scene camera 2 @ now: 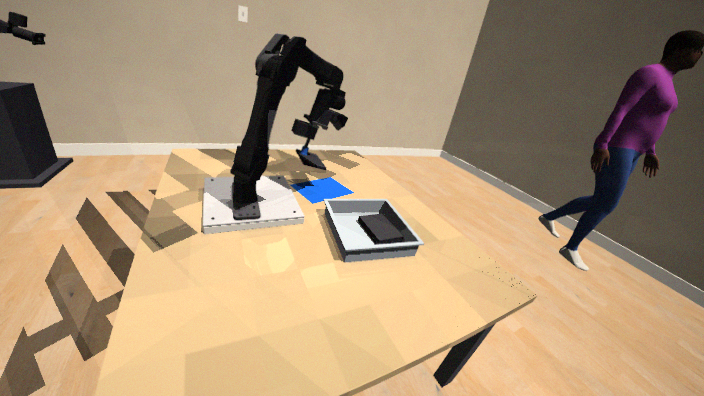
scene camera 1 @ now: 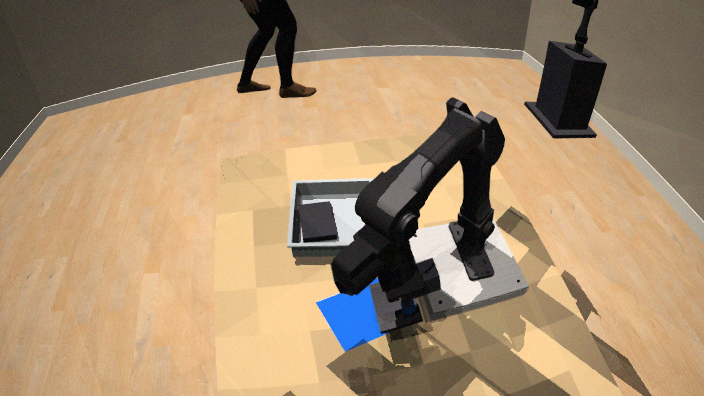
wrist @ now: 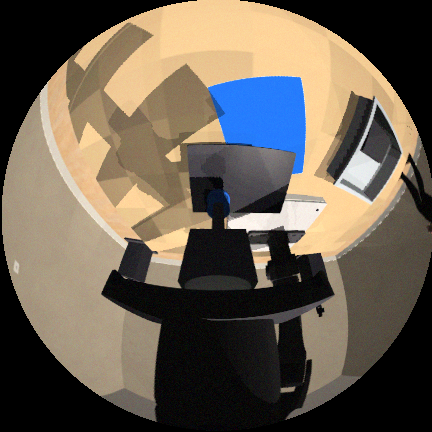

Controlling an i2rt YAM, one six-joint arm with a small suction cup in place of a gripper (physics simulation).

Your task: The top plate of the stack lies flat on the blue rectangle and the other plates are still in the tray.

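Pixels of known places: hand, tool point: (scene camera 2: 302,155) (scene camera 1: 409,311) (wrist: 217,195); arm's base, link origin: (scene camera 2: 245,200) (scene camera 1: 470,249) (wrist: 275,235).
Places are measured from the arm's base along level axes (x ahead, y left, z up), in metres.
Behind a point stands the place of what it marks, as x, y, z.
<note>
My suction cup (scene camera 1: 409,307) (scene camera 2: 304,150) (wrist: 218,204) @(0.217, 0.191, 0.072), blue, is attached near one end of a dark flat plate (scene camera 1: 387,310) @(0.261, 0.180, 0.071) (scene camera 2: 314,161) @(0.248, 0.136, 0.072) (wrist: 245,172) @(0.255, 0.161, 0.071). The plate hangs in the air, looks tilted in scene camera 2, and hides part of the blue rectangle (scene camera 1: 347,320) @(0.336, 0.133, -0.030) (scene camera 2: 325,190) @(0.292, 0.099, -0.030) (wrist: 267,110) @(0.323, 0.119, -0.030) in scene camera 1 and the wrist view. The rectangle lies flat on the table. The other dark plates (scene camera 1: 319,221) @(0.368, -0.170, -0.009) (scene camera 2: 381,228) @(0.369, -0.192, -0.008) (wrist: 377,137) @(0.385, -0.162, -0.009) lie stacked in the grey tray (scene camera 1: 312,251) @(0.395, -0.071, -0.011) (scene camera 2: 380,254) @(0.310, -0.293, -0.013) (wrist: 360,167) @(0.283, -0.177, -0.028); how many is unclear.
The arm's pale base board (scene camera 1: 460,292) @(0.068, 0.126, 0.003) (scene camera 2: 220,220) @(-0.068, -0.095, -0.002) (wrist: 300,210) @(0.124, -0.023, -0.002) is close to the held plate in scene camera 1. The tray's raised walls stand beside the blue rectangle. Two people stand on the floor beyond the table. Broad shadows cross the table.
</note>
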